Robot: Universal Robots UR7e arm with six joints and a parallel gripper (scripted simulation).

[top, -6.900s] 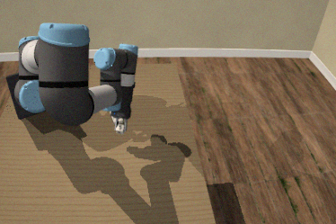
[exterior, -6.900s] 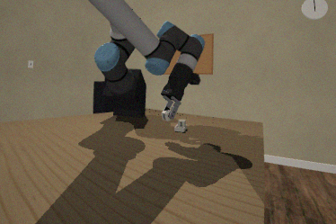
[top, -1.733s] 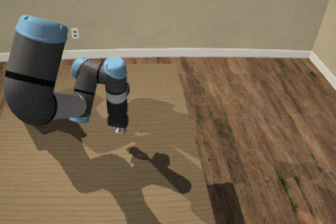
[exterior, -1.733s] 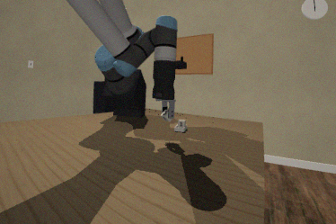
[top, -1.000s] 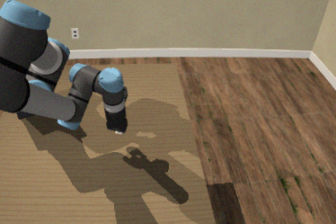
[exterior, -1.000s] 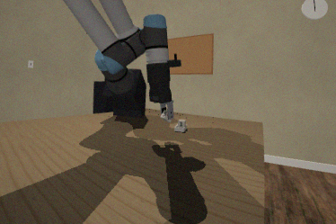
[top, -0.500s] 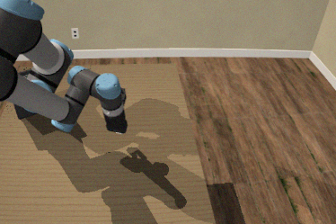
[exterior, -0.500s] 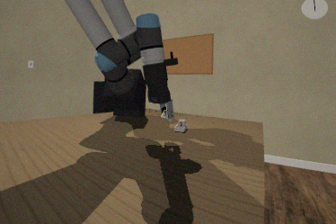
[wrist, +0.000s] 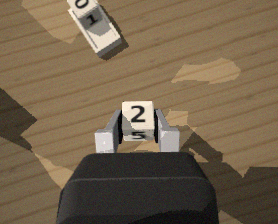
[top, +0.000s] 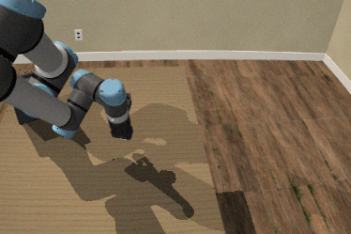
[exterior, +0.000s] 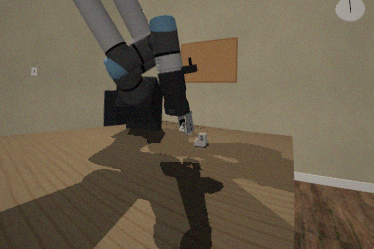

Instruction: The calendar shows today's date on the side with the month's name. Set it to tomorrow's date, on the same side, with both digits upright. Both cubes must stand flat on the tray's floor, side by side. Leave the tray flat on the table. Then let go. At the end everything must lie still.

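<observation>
Now: the white digit cube 10 mm below my hand. Round my hand: white tray 160 mm to the left, 90 mm below.
</observation>
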